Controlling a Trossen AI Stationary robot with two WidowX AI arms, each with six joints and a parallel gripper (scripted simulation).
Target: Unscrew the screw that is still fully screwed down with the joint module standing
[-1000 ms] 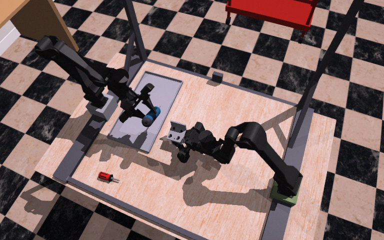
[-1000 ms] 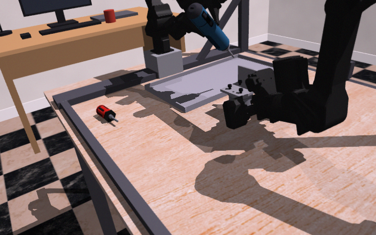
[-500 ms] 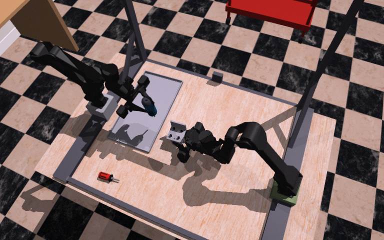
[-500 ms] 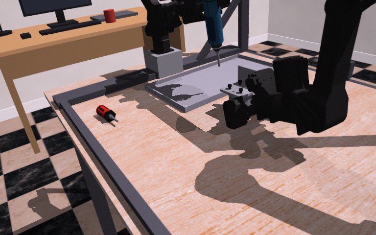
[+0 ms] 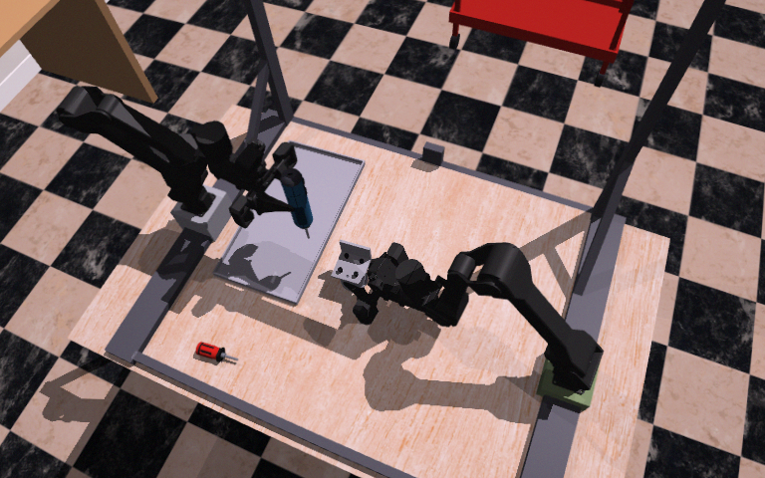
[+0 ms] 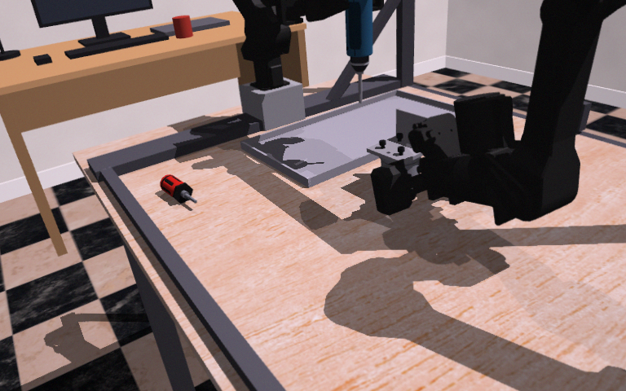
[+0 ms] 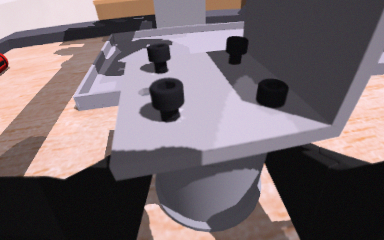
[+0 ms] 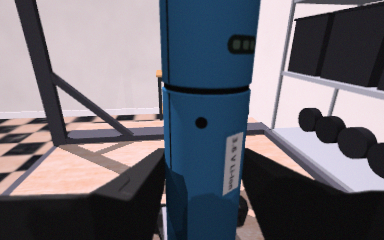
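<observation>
Right now the joint module is 3 cm to the right of my left hand and 1 cm below it. The rest, counted from my left hand: screw: 2 cm behind, 1 cm to the right, 3 cm above; then grey bracket: 3 cm to the right, 3 cm above; then bit: 13 cm to the right, 9 cm above.
</observation>
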